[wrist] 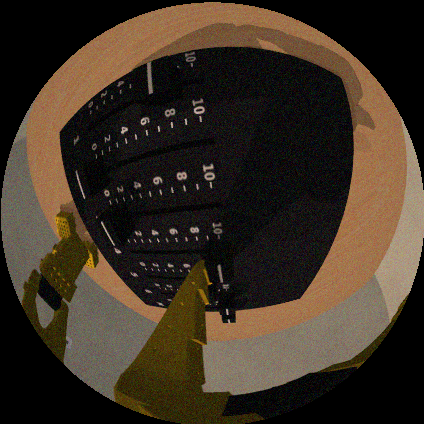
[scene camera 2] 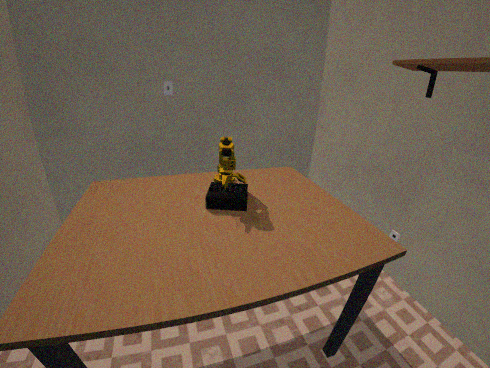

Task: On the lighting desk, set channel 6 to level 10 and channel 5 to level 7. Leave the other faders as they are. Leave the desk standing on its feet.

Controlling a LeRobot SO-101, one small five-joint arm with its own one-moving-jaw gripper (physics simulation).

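Pixels of known places: end effector, tool point: (wrist: pixel 209 267) (scene camera 2: pixel 225 189); arm's base, origin of the base link: (wrist: pixel 79 234).
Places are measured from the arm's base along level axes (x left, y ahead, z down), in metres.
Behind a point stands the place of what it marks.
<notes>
The black lighting desk (scene camera 2: pixel 226 200) {x -0.064, y 0.274, z -0.045 m} (wrist: pixel 295 175) {x -0.026, y 0.251, z -0.055 m} stands upright on the table. In the wrist view, the channel 1 fader (wrist: pixel 150 78) is partway up its scale; the channel 2 fader (wrist: pixel 80 184) and channel 3 fader (wrist: pixel 108 233) {x -0.011, y 0.182, z -0.068 m} are near 0. A fader cap (wrist: pixel 220 273) {x -0.044, y 0.213, z -0.068 m} stands near the 10 end lower down; its channel cannot be told for certain. Further caps (wrist: pixel 228 314) {x -0.102, y 0.192, z -0.065 m} overlap at the bottom edge, so the levels of channels 5 and 6 are unclear. My gripper (scene camera 2: pixel 233 183) {x -0.049, y 0.205, z -0.060 m} (wrist: pixel 202 265) is fully open and empty; its fixed jaw tip is beside that first cap, on its low-number side.
The wooden table (scene camera 2: pixel 150 260) {x -0.343, y 0.494, z 0.000 m} (wrist: pixel 382 165) {x -0.089, y 0.445, z 0.000 m} surrounds the desk. The desk's and arm's shadow falls on the table. Yellow and black robot parts (wrist: pixel 57 260) {x 0.002, y 0.049, z -0.072 m} show at the left of the wrist view. A wall shelf (scene camera 2: pixel 455 64) is at the upper right.
</notes>
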